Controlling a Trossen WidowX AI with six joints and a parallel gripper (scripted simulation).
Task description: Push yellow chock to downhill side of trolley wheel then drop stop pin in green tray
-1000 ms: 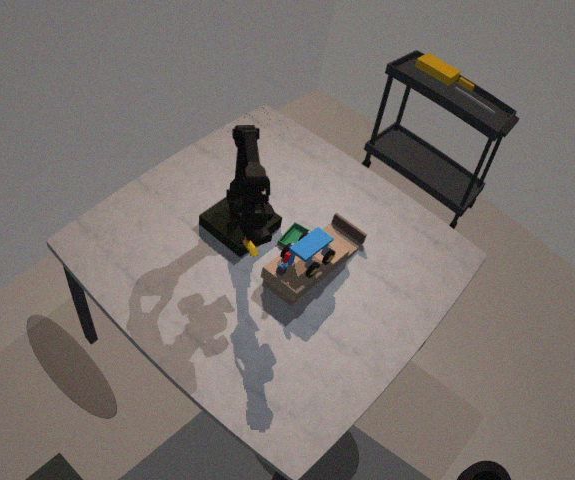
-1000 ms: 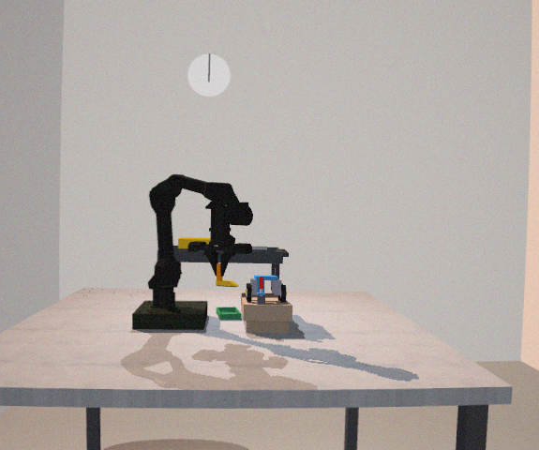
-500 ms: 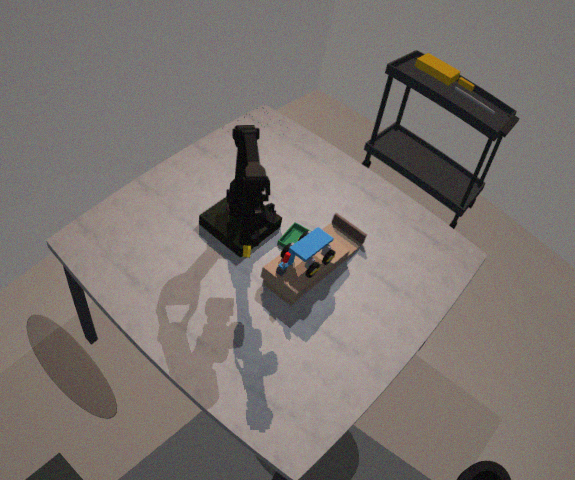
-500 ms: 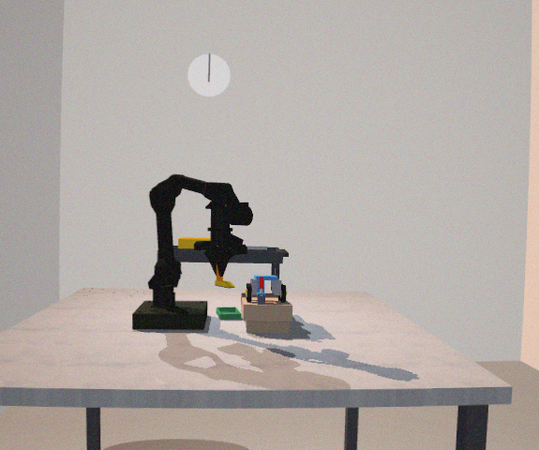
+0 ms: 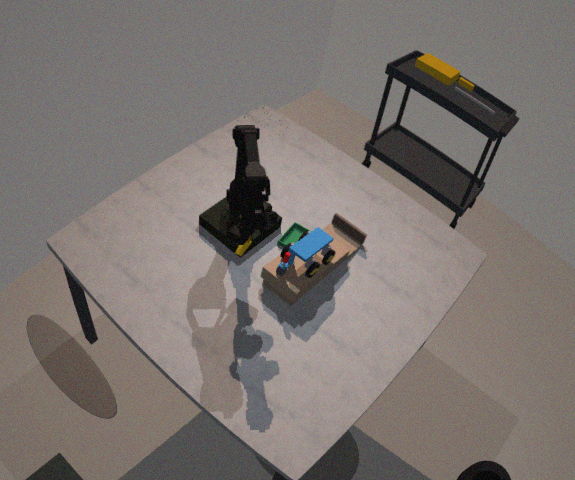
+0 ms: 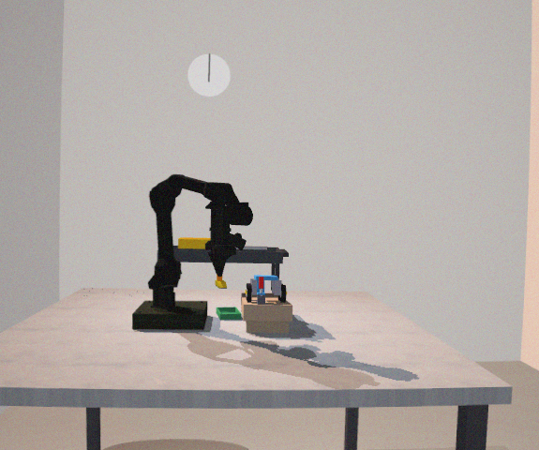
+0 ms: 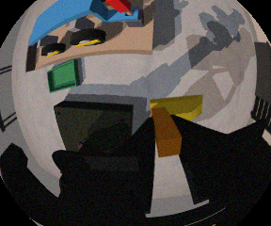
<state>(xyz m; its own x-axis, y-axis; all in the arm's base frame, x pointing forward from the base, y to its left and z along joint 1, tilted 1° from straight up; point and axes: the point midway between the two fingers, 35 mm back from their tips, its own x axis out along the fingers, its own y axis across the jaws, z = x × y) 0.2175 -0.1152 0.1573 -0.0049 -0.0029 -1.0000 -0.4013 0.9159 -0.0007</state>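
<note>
Now: the red-headed stop pin 12 cm ahead of my gripper tip, 7 cm to the left of it and 5 cm below it. From my gripper tip the other things lie so: ramp: 11 cm ahead, 19 cm to the left, 13 cm below; then yellow chock: 1 cm ahead, 2 cm to the right, 1 cm below; then blue-decked trolley: 12 cm ahead, 18 cm to the left, 6 cm below.
</note>
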